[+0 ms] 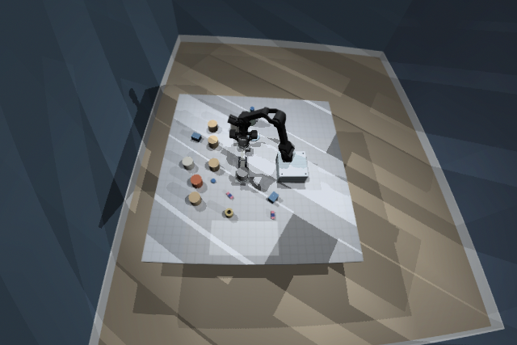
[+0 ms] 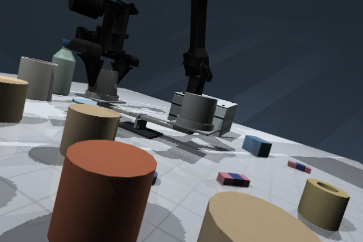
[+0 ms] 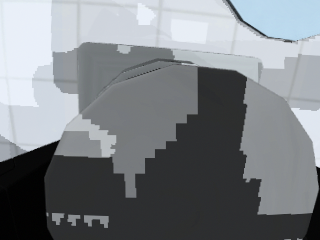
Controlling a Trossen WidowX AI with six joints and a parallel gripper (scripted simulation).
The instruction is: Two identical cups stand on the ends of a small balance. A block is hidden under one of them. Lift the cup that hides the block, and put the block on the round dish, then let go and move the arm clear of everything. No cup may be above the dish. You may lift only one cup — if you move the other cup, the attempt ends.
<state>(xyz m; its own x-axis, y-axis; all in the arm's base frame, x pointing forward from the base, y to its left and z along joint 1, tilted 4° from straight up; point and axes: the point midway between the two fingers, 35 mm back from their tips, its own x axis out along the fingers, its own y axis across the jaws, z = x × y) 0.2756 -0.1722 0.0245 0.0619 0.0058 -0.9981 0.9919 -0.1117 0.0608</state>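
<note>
My gripper tip is 1 cm above the dark grey block. The rest, counted from my gripper tip: light blue round dish 8 cm behind, 9 cm to the right, 7 cm below; small balance 2 cm ahead, 14 cm to the left, 5 cm below; bottle 8 cm behind, 22 cm to the right, 4 cm above.
</note>
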